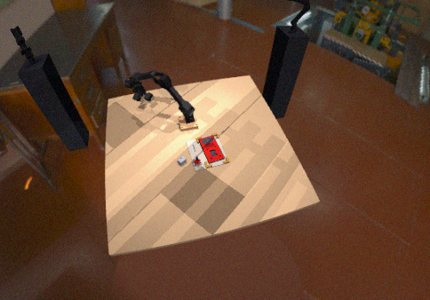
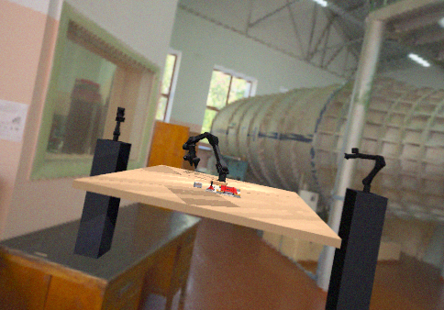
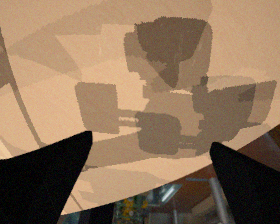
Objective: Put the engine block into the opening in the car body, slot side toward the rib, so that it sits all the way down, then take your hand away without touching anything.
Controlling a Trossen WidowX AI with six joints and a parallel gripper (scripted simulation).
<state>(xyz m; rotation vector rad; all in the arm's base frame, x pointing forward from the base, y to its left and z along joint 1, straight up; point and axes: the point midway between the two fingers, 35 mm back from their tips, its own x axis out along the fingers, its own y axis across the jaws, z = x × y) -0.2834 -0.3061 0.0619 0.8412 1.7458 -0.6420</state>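
My gripper tip is 62 cm short of the engine block, 17 cm to the right of it and 4 cm above it.
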